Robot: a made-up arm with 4 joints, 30 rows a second.
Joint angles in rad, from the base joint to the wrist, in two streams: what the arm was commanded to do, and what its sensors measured. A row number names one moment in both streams.
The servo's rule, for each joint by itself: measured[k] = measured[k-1] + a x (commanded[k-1-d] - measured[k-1]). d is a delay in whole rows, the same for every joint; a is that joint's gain. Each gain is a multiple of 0.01, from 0.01 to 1. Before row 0 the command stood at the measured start. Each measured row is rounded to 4 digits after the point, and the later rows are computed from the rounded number. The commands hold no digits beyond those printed.
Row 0, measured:
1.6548, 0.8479, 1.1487, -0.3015
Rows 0 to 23, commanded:
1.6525, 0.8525, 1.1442, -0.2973
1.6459, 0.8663, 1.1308, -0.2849
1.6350, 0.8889, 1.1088, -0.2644
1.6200, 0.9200, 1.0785, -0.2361
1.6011, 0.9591, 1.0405, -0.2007
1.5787, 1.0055, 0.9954, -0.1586
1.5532, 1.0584, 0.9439, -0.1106
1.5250, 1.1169, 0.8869, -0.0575
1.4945, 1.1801, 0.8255, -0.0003
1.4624, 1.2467, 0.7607, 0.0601
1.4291, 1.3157, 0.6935, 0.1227
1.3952, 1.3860, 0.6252, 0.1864
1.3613, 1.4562, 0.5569, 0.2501
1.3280, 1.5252, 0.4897, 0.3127
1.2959, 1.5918, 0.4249, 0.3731
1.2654, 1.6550, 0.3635, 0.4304
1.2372, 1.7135, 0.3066, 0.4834
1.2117, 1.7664, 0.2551, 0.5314
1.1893, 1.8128, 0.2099, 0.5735
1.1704, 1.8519, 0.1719, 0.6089
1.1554, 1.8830, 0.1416, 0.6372
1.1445, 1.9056, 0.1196, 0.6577
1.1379, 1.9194, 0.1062, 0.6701
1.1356, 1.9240, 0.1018, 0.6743
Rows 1 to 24, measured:
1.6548, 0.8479, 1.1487, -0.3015
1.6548, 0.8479, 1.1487, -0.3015
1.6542, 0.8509, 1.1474, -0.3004
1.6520, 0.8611, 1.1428, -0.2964
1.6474, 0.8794, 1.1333, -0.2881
1.6400, 0.9062, 1.1180, -0.2746
1.6295, 0.9411, 1.0963, -0.2554
1.6158, 0.9836, 1.0680, -0.2302
1.5989, 1.0330, 1.0333, -0.1991
1.5789, 1.0884, 0.9923, -0.1623
1.5561, 1.1489, 0.9456, -0.1202
1.5308, 1.2134, 0.8938, -0.0733
1.5033, 1.2809, 0.8377, -0.0223
1.4741, 1.3503, 0.7782, 0.0320
1.4436, 1.4202, 0.7162, 0.0887
1.4124, 1.4895, 0.6528, 0.1469
1.3809, 1.5570, 0.5890, 0.2057
1.3497, 1.6217, 0.5259, 0.2641
1.3193, 1.6823, 0.4645, 0.3211
1.2902, 1.7378, 0.4059, 0.3758
1.2630, 1.7873, 0.3510, 0.4272
1.2380, 1.8299, 0.3009, 0.4744
1.2157, 1.8649, 0.2563, 0.5167
1.1965, 1.8918, 0.2180, 0.5534
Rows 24 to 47, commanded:
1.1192, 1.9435, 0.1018, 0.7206
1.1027, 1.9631, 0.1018, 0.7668
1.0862, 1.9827, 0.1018, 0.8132
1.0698, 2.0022, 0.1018, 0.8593
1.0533, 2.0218, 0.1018, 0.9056
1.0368, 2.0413, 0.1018, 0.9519
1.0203, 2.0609, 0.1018, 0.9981
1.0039, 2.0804, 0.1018, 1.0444
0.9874, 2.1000, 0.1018, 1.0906
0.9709, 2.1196, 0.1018, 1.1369
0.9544, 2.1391, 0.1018, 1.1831
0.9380, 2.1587, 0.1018, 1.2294
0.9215, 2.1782, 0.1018, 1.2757
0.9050, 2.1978, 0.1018, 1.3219
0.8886, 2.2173, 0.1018, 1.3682
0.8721, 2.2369, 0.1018, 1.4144
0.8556, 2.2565, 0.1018, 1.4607
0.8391, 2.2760, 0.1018, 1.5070
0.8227, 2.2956, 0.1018, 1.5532
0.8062, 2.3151, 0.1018, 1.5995
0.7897, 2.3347, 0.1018, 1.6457
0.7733, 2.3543, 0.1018, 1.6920
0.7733, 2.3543, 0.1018, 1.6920
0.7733, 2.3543, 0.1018, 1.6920
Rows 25 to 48, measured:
1.1807, 1.9100, 0.1867, 0.5837
1.1685, 1.9192, 0.1629, 0.6073
1.1552, 1.9352, 0.1458, 0.6368
1.1410, 1.9536, 0.1335, 0.6706
1.1262, 1.9728, 0.1246, 0.7077
1.1110, 1.9922, 0.1182, 0.7471
1.0954, 2.0117, 0.1136, 0.7883
1.0796, 2.0312, 0.1103, 0.8308
1.0636, 2.0508, 0.1079, 0.8743
1.0475, 2.0703, 0.1062, 0.9185
1.0313, 2.0899, 0.1050, 0.9632
1.0150, 2.1095, 0.1041, 1.0084
0.9986, 2.1290, 0.1035, 1.0538
0.9822, 2.1486, 0.1030, 1.0995
0.9658, 2.1681, 0.1027, 1.1453
0.9494, 2.1877, 0.1024, 1.1912
0.9330, 2.2072, 0.1022, 1.2372
0.9166, 2.2268, 0.1021, 1.2833
0.9001, 2.2464, 0.1020, 1.3294
0.8836, 2.2659, 0.1019, 1.3756
0.8672, 2.2855, 0.1019, 1.4218
0.8507, 2.3050, 0.1019, 1.4680
0.8342, 2.3246, 0.1019, 1.5142
0.8178, 2.3442, 0.1019, 1.5604

